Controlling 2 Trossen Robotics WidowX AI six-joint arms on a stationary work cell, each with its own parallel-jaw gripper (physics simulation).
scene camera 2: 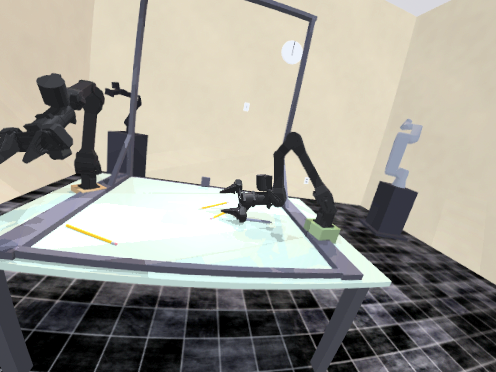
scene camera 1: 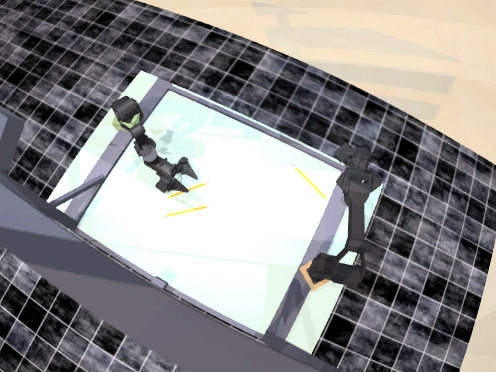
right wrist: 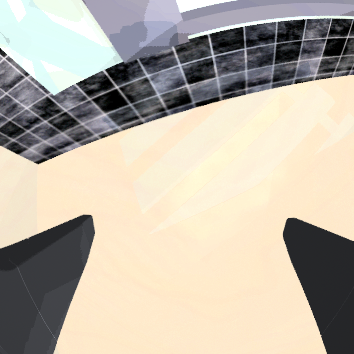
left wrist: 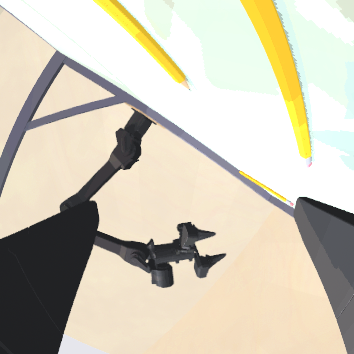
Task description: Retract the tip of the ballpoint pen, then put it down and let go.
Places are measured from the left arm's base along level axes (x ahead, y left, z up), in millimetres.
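Pixels of known places: left gripper, fingertip midpoint: (scene camera 2: pixel 219 201) (scene camera 1: pixel 193 185) (left wrist: pixel 200 210); right gripper, fingertip midpoint: (scene camera 2: pixel 10 162) (right wrist: pixel 192 228) (left wrist: pixel 220 243); left arm's base at its link origin: (scene camera 2: pixel 323 223); right arm's base at its link origin: (scene camera 2: pixel 89 186) (scene camera 1: pixel 317 273) (left wrist: pixel 143 115).
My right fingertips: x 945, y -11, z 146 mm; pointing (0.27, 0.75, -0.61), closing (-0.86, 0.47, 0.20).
For each thing: its middle in the pictures, then the offset to it from my right fingertips. Level surfaces: height alone.
- second pencil at the middle of its body: (scene camera 1: pixel 185 211) (scene camera 2: pixel 215 205) dx -578, dy -296, dz -207 mm
- third pencil at the middle of its body: (left wrist: pixel 263 186) (scene camera 2: pixel 90 234) (scene camera 1: pixel 308 181) dx -146, dy -44, dz -207 mm
- table at its surface level: dz -210 mm
No ballpoint pen can be made out in these views. Three yellow pencils lie flat on the white table. One pencil (scene camera 1: pixel 200 186) (scene camera 2: pixel 217 216) (left wrist: pixel 287 75) lies beneath my left gripper's fingers, partly hidden in the scene views. A second pencil (scene camera 1: pixel 186 211) (scene camera 2: pixel 215 205) (left wrist: pixel 160 57) lies near it. A third pencil (scene camera 1: pixel 310 182) (scene camera 2: pixel 91 235) (left wrist: pixel 265 186), with a pink eraser, lies far from them. My left gripper (scene camera 1: pixel 193 185) (scene camera 2: pixel 222 202) (left wrist: pixel 200 210) is open and empty above the table. My right gripper (left wrist: pixel 220 243) (right wrist: pixel 192 228) is open and empty, raised beyond the table's edge.
Dark frame rails (scene camera 1: pixel 255 128) (scene camera 2: pixel 175 265) border the table (scene camera 1: pixel 240 235) (scene camera 2: pixel 165 250). Upright posts (scene camera 2: pixel 135 90) of the frame stand at the far side in scene camera 2. A grey beam (scene camera 1: pixel 125 305) crosses the lower left of scene camera 1.
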